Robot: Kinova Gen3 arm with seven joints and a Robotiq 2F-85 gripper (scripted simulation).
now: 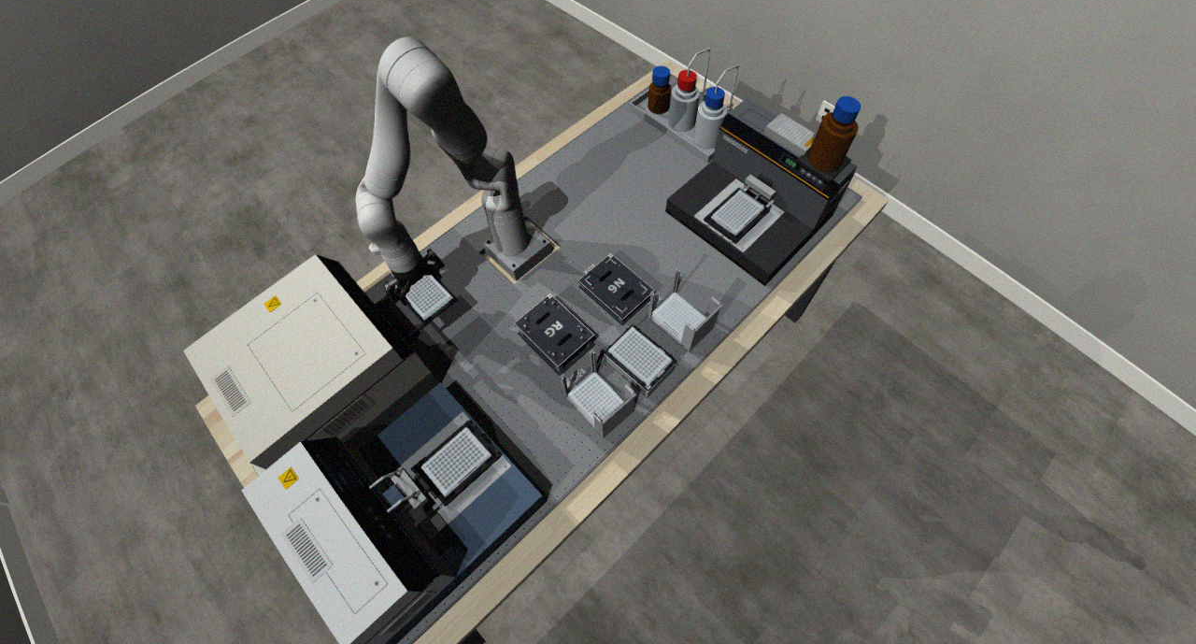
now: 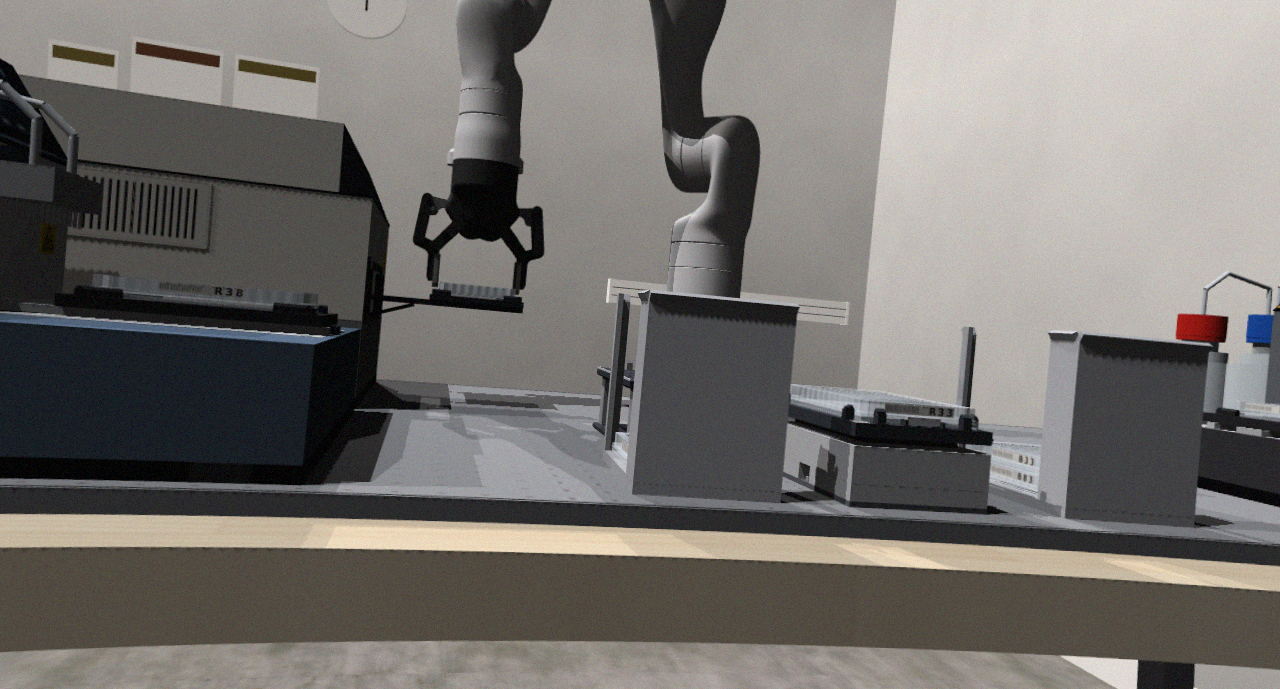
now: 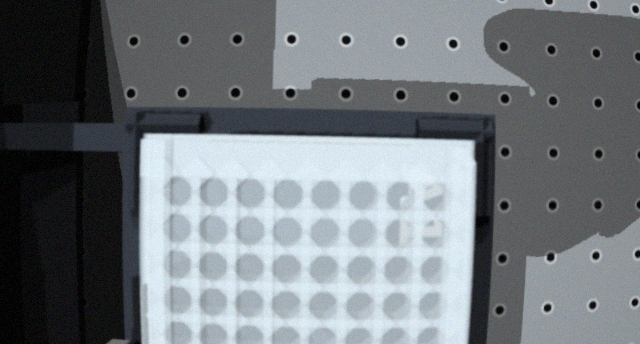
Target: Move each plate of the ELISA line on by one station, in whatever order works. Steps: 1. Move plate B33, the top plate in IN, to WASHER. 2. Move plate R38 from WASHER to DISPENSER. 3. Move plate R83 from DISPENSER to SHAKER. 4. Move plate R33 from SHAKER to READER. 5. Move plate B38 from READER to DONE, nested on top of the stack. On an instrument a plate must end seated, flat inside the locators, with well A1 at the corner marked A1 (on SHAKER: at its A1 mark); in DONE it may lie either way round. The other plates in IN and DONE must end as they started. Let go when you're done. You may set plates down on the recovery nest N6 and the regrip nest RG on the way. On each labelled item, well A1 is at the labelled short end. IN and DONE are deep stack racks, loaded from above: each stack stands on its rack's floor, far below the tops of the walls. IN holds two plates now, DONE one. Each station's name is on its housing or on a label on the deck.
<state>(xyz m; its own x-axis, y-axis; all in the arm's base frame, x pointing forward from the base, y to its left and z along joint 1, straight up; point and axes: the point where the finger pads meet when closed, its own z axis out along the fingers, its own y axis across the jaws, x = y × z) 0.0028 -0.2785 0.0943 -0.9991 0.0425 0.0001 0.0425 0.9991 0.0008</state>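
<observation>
My gripper is now 10 mm above the plate B38. The rest, counted from my hand: washer manifold: 360 mm ahead, 310 mm to the right, 30 mm above; then RG nest: 280 mm ahead, 170 mm to the left, 80 mm below; then plate R38: 370 mm ahead, 210 mm to the right, 40 mm below.
</observation>
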